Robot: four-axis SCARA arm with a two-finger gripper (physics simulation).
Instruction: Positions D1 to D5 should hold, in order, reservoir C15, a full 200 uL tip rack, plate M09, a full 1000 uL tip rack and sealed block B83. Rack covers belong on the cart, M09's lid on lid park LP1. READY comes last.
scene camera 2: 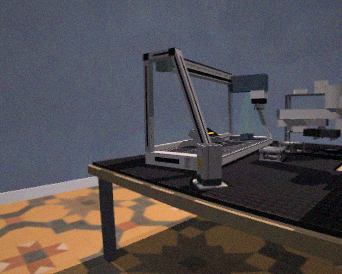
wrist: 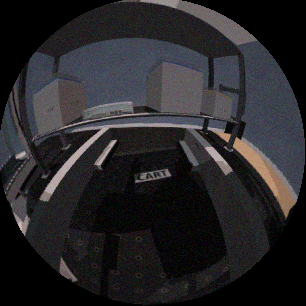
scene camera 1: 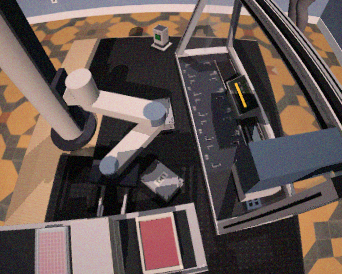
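My gripper (scene camera 1: pixel 112 206) (wrist: pixel 147 134) is shut with nothing between its fingers, in front of the cart and to the side of lid park LP1 (scene camera 1: pixel 162 181). In the wrist view, a box-like rack (wrist: pixel 60 106) stands left on the cart, a taller-looking one (wrist: pixel 175 88) right of centre, and a smaller box (wrist: pixel 216 103) at the right. A pale, low plate (wrist: pixel 109 109) lies between the first two; its label is unreadable. In scene camera 1, a red-topped piece (scene camera 1: pixel 159 242) and a pink gridded rack (scene camera 1: pixel 52 251) stand at the bottom. The deck (scene camera 1: pixel 200 95) shows position clips without labware.
The cart's upper shelf (wrist: pixel 135 25) spans above the racks, with posts (wrist: pixel 241 90) at its sides. A box with a green screen (scene camera 1: pixel 160 37) (scene camera 2: pixel 209 162) stands at the table end. The liquid handler's blue-grey head (scene camera 1: pixel 295 160) (scene camera 2: pixel 250 83) overhangs the deck's far end.
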